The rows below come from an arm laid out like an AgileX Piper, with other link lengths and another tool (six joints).
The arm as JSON. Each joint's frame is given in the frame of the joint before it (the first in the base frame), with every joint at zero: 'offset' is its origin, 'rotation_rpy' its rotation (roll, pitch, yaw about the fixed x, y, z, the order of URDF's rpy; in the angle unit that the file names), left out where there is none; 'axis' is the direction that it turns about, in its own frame. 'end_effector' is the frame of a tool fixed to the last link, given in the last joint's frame.
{
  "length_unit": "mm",
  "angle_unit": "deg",
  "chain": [
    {
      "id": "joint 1",
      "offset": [
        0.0,
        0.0,
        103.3
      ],
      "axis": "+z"
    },
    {
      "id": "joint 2",
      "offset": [
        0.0,
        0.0,
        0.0
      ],
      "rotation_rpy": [
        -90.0,
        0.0,
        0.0
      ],
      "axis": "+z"
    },
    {
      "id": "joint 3",
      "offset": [
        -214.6,
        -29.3,
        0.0
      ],
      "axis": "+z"
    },
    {
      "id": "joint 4",
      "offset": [
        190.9,
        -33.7,
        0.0
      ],
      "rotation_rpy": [
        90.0,
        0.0,
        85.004
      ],
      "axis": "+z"
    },
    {
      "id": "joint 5",
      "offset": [
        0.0,
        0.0,
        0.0
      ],
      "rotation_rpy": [
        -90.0,
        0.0,
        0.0
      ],
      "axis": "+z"
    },
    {
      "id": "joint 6",
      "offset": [
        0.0,
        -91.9,
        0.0
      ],
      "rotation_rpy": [
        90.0,
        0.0,
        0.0
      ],
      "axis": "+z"
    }
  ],
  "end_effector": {
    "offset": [
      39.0,
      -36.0,
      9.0
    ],
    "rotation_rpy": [
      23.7,
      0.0,
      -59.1
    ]
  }
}
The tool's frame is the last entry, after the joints.
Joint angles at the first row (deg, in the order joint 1, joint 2, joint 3, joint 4, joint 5, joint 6):
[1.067, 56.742, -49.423, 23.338, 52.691, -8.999]
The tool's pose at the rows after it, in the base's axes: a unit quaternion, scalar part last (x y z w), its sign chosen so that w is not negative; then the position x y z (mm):
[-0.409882 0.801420 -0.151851 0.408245 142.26 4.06 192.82]
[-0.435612 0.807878 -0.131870 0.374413 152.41 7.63 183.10]
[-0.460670 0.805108 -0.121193 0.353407 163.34 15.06 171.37]
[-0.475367 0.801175 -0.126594 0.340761 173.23 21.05 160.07]
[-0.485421 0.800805 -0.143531 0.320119 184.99 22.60 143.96]
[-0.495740 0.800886 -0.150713 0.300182 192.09 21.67 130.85]
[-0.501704 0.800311 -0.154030 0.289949 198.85 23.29 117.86]
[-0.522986 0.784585 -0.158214 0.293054 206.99 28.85 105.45]
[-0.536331 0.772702 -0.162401 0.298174 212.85 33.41 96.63]
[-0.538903 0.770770 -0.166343 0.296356 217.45 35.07 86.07]
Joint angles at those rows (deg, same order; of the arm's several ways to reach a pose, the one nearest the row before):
[1.143, 62.512, -51.783, 23.339, 54.346, -9.876]
[2.830, 68.185, -53.158, 22.826, 55.073, -10.323]
[5.930, 73.303, -53.763, 21.992, 53.243, -10.327]
[8.697, 77.425, -53.914, 20.149, 49.889, -9.227]
[10.385, 82.725, -53.917, 16.912, 45.551, -7.458]
[10.798, 86.835, -53.956, 15.066, 43.298, -7.122]
[11.404, 90.640, -53.956, 14.423, 40.429, -7.119]
[13.188, 94.169, -53.981, 14.125, 36.668, -8.828]
[14.506, 96.635, -54.032, 13.977, 33.651, -9.949]
[14.923, 99.447, -54.032, 13.863, 30.838, -10.179]

